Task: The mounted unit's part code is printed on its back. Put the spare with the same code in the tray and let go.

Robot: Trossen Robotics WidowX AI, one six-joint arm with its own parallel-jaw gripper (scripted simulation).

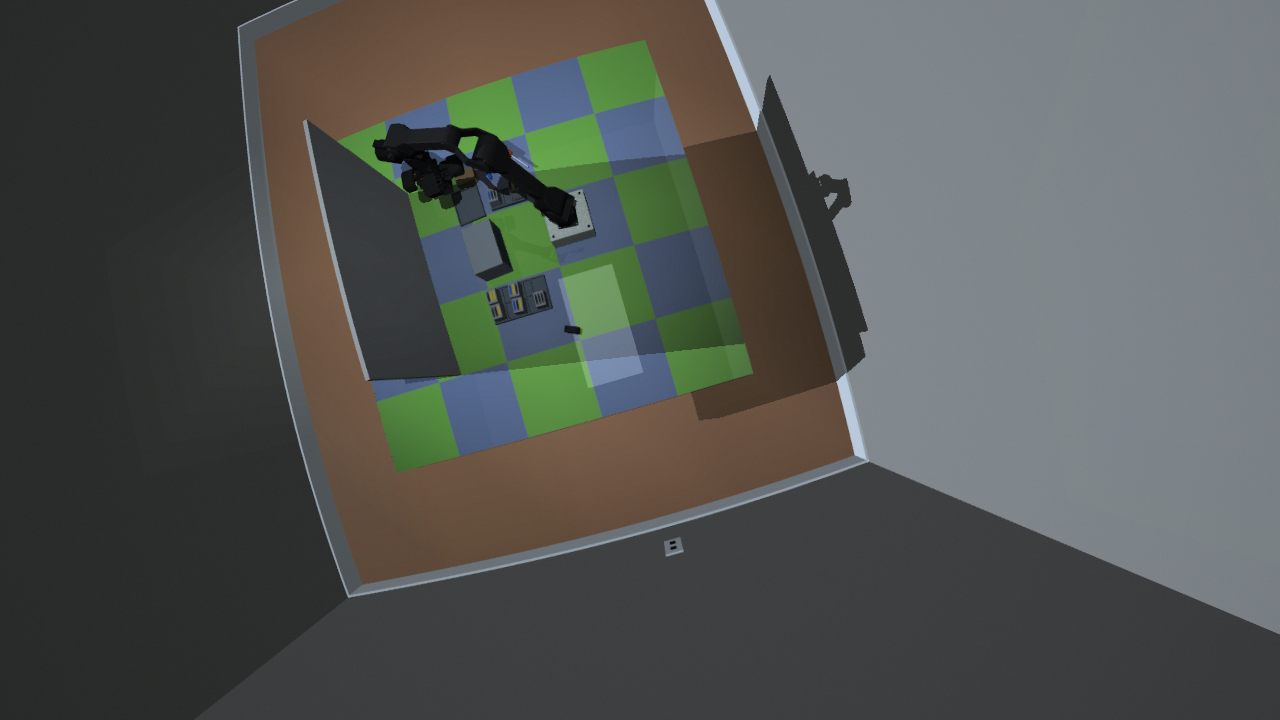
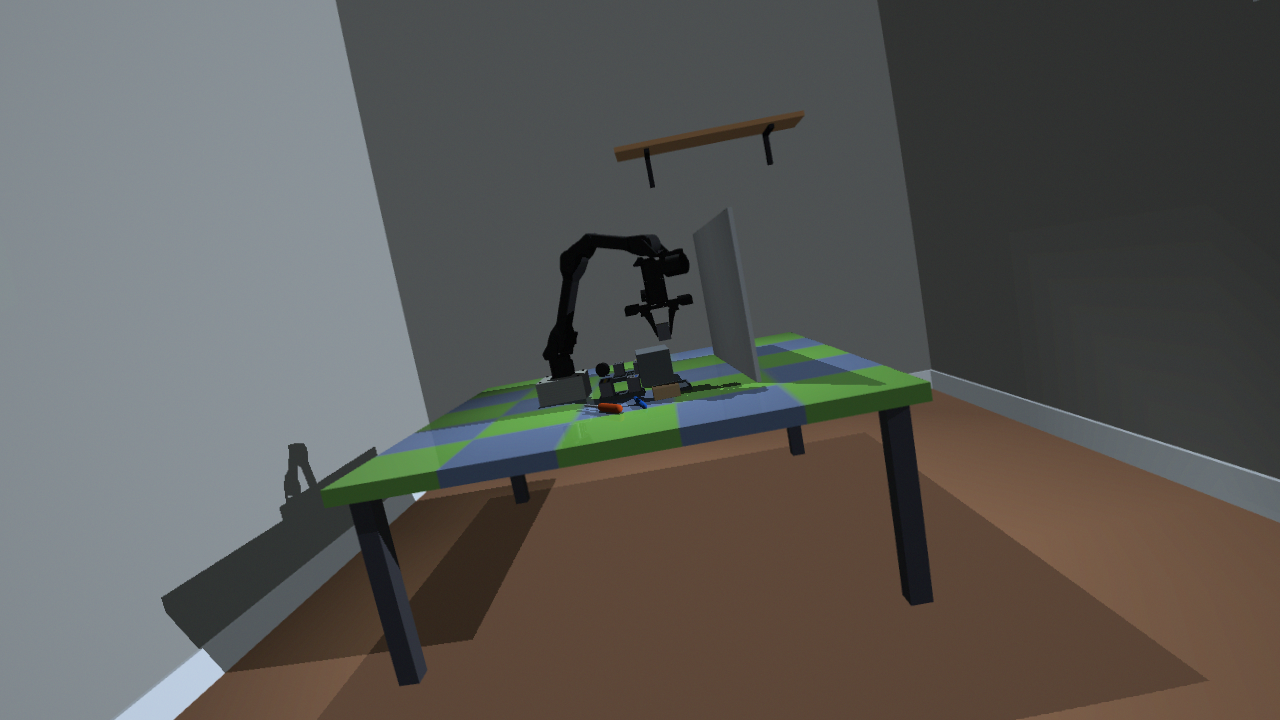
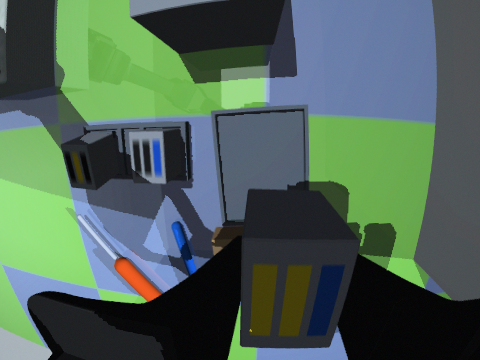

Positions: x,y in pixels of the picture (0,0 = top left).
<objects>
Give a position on a flat grey tray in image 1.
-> At 469,207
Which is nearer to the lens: the dark spare block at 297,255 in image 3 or the orange-handled screwdriver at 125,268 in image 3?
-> The dark spare block.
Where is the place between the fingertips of my gripper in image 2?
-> At 664,335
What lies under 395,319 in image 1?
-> A tall grey panel.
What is my gripper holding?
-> A dark spare block.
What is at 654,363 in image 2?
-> A mounted unit.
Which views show my gripper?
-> Image 1, image 2 and image 3: all of them.
</objects>
